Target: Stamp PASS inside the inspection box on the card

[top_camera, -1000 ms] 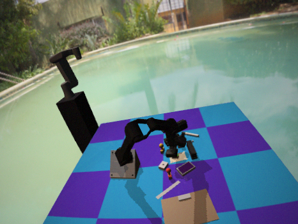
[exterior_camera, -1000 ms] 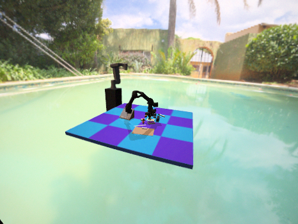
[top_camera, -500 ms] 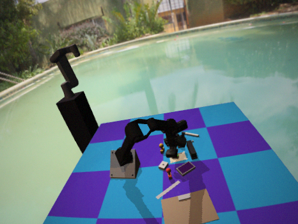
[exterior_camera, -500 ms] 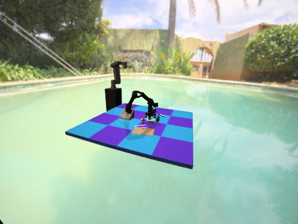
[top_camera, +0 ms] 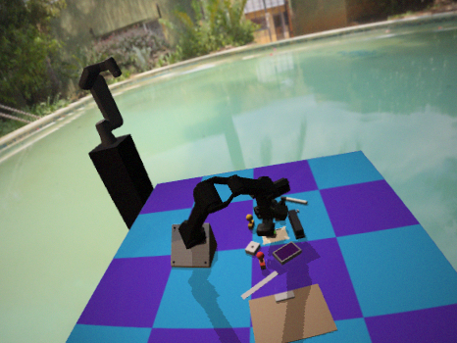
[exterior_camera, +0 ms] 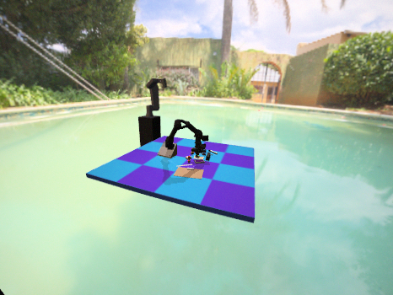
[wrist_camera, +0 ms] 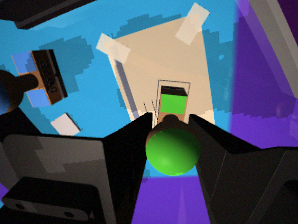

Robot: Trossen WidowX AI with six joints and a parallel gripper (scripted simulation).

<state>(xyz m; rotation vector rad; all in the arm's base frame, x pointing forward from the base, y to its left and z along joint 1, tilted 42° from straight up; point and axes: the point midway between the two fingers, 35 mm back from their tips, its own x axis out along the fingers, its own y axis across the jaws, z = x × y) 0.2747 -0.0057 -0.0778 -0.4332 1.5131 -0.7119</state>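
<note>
The green-knobbed stamp is right at my gripper tip. Also, from my gripper tip: white block (80 mm behind, 60 mm to the right, 10 mm below); then cream card (20 mm below, 10 mm ahead); then blue-knobbed stamp (100 mm to the left, 40 mm ahead).
</note>
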